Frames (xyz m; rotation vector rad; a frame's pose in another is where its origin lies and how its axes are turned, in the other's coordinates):
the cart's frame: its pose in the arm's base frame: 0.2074 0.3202 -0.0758 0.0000 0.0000 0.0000
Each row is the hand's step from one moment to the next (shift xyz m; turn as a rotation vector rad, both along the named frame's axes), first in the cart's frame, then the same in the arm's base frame.
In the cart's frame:
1: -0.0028 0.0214 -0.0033 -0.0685 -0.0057 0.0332
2: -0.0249 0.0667 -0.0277 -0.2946 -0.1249 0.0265
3: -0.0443 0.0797 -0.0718 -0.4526 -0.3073 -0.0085
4: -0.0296 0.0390 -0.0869 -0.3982 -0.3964 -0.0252
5: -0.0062 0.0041 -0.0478 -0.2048 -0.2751 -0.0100
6: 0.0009 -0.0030 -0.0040 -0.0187 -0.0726 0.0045
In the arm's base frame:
1: -0.0028 0.0214 -0.0033 -0.0685 -0.0057 0.0332
2: -0.0249 0.0667 -0.0277 -0.2946 -0.1249 0.0265
3: -0.0443 0.0797 -0.0718 -0.4526 -0.3073 -0.0085
4: -0.0296 0.0390 -0.0869 -0.3982 -0.3964 -0.0252
5: -0.0062 0.0041 -0.0478 -0.2048 -0.2751 -0.0100
6: 0.0009 -0.0030 -0.0040 -0.0187 -0.0726 0.0045

